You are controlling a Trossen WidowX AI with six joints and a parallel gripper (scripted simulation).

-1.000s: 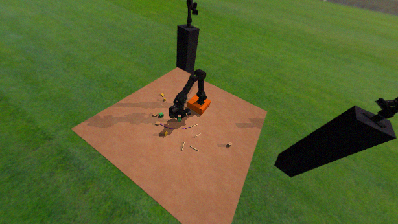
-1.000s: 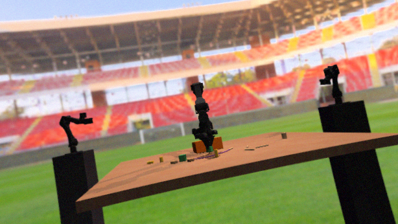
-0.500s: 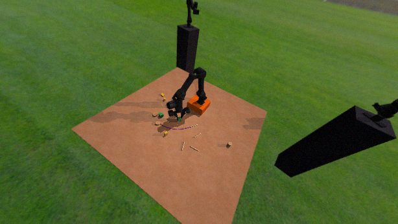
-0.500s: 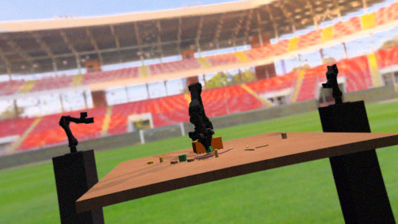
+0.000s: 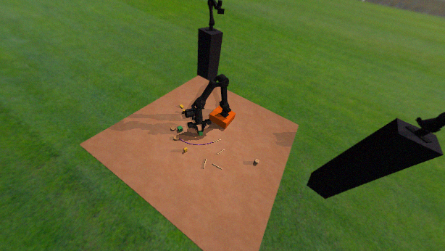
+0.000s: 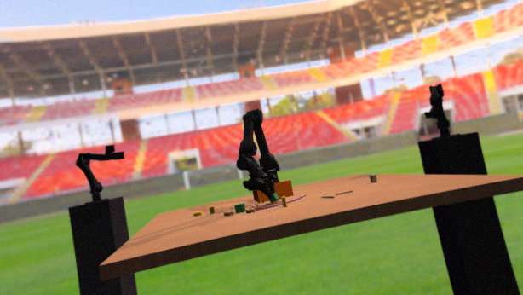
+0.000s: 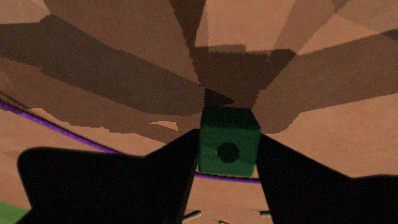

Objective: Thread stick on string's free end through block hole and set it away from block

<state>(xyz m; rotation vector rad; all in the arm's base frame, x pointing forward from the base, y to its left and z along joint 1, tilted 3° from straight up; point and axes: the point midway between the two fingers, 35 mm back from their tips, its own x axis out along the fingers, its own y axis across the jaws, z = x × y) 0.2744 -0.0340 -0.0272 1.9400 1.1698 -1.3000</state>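
Now: the thin wooden stick 40 mm behind my gripper tip, 140 mm to the left of it and 20 mm below it. From my gripper tip the other things lie so: green cube (90 mm ahead, 150 mm to the right, 10 mm below); yellow piece (190 mm ahead, 40 mm to the left, 10 mm below); round wooden button (160 mm ahead, 100 mm to the right, 20 mm below).
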